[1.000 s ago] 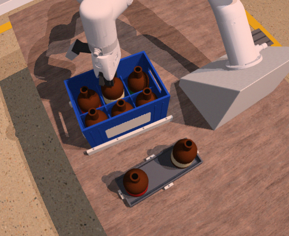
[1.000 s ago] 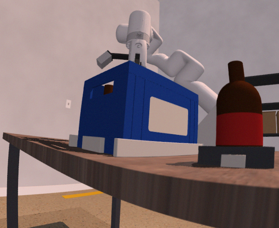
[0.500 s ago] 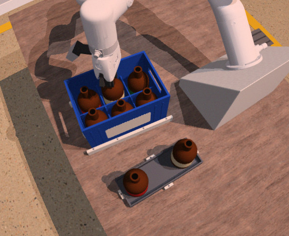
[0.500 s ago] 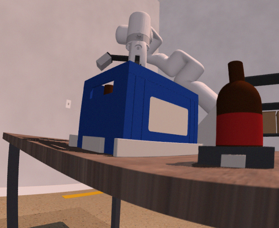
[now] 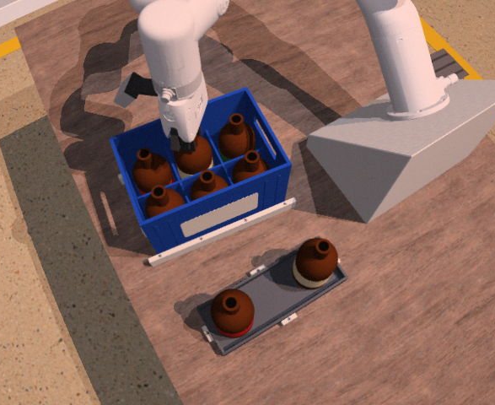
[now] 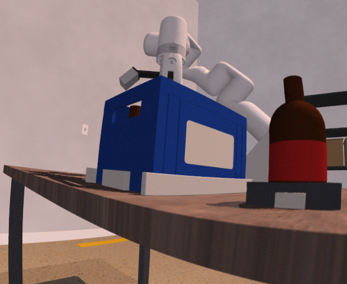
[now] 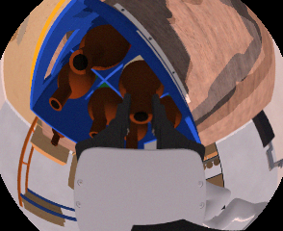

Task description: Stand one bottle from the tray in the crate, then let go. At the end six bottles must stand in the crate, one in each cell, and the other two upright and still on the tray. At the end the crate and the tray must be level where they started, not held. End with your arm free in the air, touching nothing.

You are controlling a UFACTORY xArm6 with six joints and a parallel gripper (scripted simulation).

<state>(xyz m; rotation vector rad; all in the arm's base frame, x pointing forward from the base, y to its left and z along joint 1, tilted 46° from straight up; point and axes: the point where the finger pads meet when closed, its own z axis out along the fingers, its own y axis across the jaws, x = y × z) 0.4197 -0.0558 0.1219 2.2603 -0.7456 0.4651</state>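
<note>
Now: the blue crate 80 mm below my hand and 40 mm to the left of it. Also, from my hand: grey tray (300 mm to the left, 150 mm below, 30 mm behind); cream-labelled bottle (290 mm to the left, 120 mm behind, 80 mm below); red-labelled bottle (300 mm to the left, 80 mm below, 60 mm ahead).
</note>
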